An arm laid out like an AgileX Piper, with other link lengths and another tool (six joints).
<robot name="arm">
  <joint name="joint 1" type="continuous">
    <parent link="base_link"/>
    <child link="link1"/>
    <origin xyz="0 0 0.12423" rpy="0 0 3.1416"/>
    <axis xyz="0 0 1"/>
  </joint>
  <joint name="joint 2" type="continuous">
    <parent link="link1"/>
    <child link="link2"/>
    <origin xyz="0 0 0" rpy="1.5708 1.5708 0"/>
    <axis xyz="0 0 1"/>
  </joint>
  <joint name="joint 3" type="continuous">
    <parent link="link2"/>
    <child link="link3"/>
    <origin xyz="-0.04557 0.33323 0" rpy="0 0 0"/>
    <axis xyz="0 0 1"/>
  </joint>
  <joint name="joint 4" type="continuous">
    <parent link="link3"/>
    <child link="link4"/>
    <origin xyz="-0.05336 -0.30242 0" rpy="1.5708 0 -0.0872"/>
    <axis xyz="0 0 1"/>
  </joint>
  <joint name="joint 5" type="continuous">
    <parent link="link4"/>
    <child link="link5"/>
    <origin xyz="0 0 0" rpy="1.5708 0 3.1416"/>
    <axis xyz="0 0 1"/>
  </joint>
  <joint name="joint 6" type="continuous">
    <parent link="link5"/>
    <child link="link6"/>
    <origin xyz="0 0.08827 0" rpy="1.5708 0 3.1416"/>
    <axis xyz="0 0 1"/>
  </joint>
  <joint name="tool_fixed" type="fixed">
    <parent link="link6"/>
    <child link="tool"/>
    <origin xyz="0.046 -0.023 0.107" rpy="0.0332 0 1.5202"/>
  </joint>
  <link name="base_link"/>
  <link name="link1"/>
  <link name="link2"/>
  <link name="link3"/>
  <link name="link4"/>
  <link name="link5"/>
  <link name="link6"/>
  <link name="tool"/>
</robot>
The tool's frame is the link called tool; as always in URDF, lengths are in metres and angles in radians. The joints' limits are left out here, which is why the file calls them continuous.
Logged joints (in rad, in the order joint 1, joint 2, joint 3, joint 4, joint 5, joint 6), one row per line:
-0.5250 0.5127 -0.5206 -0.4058 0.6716 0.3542
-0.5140 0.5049 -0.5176 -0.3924 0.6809 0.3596
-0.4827 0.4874 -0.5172 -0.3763 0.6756 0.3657
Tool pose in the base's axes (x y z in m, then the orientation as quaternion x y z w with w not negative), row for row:
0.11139 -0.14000 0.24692 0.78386 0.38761 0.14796 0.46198
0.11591 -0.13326 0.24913 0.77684 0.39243 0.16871 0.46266
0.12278 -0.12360 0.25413 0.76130 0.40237 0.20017 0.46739
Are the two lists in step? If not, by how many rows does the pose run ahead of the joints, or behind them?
The pose runs 1 row ahead of the joints: the pose in row i belongs to the joints in row i + 1.
